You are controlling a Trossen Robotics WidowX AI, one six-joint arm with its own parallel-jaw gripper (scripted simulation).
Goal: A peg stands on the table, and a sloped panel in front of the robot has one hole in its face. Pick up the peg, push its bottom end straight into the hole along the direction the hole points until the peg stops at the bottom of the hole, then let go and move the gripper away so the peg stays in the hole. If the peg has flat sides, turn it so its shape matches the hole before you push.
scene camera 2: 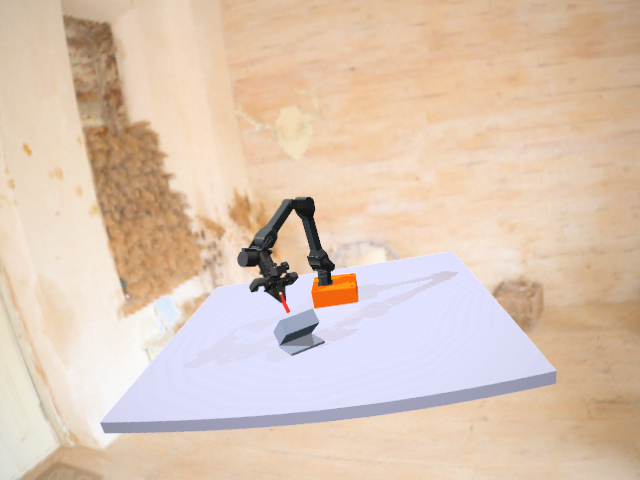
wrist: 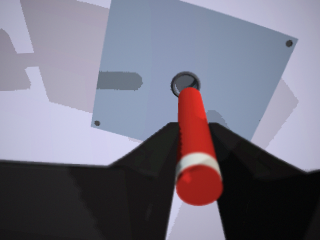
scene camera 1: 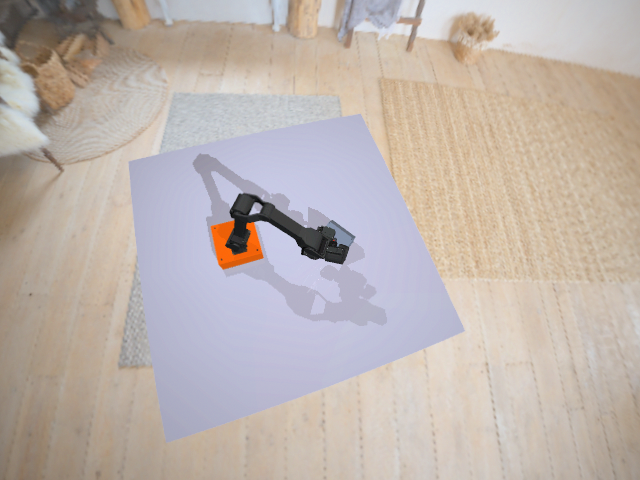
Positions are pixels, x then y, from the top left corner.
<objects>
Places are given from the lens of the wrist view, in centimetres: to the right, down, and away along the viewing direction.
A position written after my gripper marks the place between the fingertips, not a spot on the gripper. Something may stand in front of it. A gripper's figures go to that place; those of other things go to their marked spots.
my gripper (wrist: 192, 131): 2, 0, 10
red peg (wrist: 198, 180): 1, 2, 7
sloped panel (wrist: 239, 63): 6, -4, 16
The marked spots on the red peg and the sloped panel are 12 cm apart.
</objects>
